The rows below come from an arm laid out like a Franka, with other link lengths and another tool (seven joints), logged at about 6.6 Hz.
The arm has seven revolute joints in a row. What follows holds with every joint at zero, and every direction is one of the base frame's.
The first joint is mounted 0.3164 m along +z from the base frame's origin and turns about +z.
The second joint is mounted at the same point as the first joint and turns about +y.
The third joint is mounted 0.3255 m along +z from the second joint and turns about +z.
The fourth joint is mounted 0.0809 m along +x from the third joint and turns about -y.
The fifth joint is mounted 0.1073 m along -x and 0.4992 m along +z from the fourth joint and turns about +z.
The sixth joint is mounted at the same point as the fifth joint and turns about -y.
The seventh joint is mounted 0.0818 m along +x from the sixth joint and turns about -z.
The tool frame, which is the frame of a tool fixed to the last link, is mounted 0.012 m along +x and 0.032 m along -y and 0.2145 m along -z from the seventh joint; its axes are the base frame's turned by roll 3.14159, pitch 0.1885 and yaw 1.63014 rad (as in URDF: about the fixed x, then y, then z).
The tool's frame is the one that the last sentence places.
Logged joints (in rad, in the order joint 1, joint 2, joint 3, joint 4, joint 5, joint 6, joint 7), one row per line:
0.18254, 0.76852, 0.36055, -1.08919, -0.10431, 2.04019, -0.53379
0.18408, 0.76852, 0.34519, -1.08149, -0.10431, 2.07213, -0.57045
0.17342, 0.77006, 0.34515, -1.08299, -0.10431, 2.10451, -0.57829
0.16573, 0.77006, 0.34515, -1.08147, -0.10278, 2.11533, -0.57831
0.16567, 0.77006, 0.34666, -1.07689, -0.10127, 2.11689, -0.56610
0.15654, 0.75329, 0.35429, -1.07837, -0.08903, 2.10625, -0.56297
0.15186, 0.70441, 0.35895, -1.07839, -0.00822, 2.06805, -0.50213
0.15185, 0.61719, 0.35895, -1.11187, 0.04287, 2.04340, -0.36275
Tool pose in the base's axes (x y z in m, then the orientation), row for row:
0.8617, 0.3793, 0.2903, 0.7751, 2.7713, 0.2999
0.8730, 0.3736, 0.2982, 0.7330, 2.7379, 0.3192
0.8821, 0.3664, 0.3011, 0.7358, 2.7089, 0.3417
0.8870, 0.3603, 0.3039, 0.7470, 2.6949, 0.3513
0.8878, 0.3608, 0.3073, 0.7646, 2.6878, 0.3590
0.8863, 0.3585, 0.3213, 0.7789, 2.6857, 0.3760
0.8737, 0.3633, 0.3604, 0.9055, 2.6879, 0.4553
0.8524, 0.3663, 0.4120, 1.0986, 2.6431, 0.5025
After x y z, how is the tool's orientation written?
As a rotation vector, in radians.
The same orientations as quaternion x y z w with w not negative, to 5 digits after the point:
0.26584, 0.95048, 0.10286, 0.12386
0.25431, 0.94988, 0.11074, 0.14417
0.25701, 0.94619, 0.11935, 0.15627
0.26158, 0.94370, 0.12302, 0.16085
0.26783, 0.94149, 0.12575, 0.16139
0.27253, 0.93970, 0.13156, 0.15935
0.31237, 0.92724, 0.15706, 0.13407
0.37542, 0.90320, 0.17171, 0.11748

